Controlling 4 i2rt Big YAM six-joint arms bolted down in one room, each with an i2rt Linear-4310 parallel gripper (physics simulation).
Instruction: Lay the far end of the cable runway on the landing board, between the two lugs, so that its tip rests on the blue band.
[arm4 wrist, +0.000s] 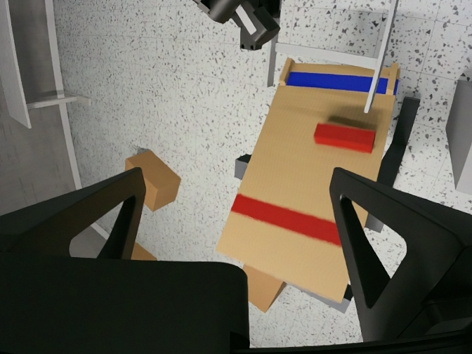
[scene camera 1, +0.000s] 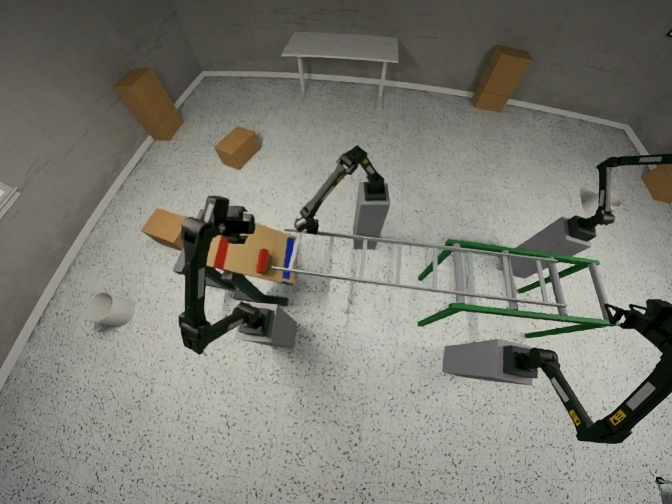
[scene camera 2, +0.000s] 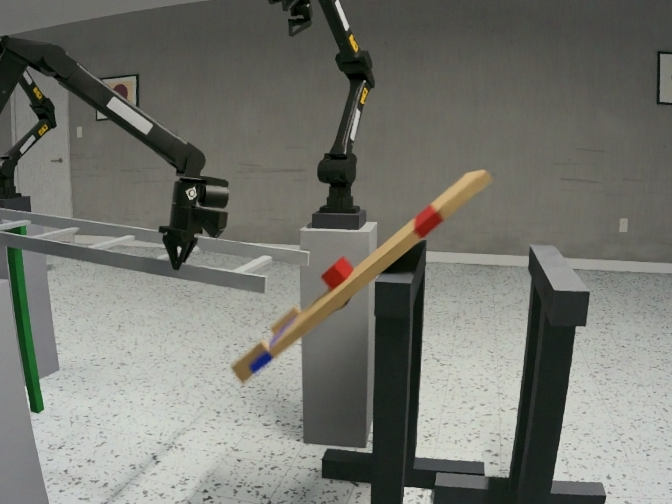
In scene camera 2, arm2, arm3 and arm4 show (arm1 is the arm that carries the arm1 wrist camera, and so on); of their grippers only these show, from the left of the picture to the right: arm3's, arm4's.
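The landing board (arm4 wrist: 280, 175) (scene camera 2: 393, 252) is tilted steeply, its blue band (arm4 wrist: 335, 81) (scene camera 2: 260, 362) low and its red band high. A red block (arm4 wrist: 344, 137) (scene camera 2: 337, 273) sits on it. The lugs (arm4 wrist: 285, 72) (scene camera 2: 284, 320) stand at the low end. The grey runway's (scene camera 1: 390, 282) (scene camera 2: 233, 279) far end hangs above that end, apart from it. Arm3's gripper (scene camera 2: 176, 260) is shut on the runway's near rail in scene camera 2. Arm4's gripper (arm4 wrist: 237, 172) (scene camera 2: 282, 17) is open, high above the board. Arm1's and arm2's grippers cannot be told.
Dark trestles (scene camera 2: 393, 352) (scene camera 2: 548, 303) stand under and right of the board. A green frame (scene camera 1: 531, 315) (scene camera 2: 24, 325) bears the runway's other part. Grey pedestals (scene camera 1: 370, 222) (scene camera 2: 336, 336) flank the runway. A brown box (scene camera 1: 164, 227) lies beside the board's left end, in scene camera 1.
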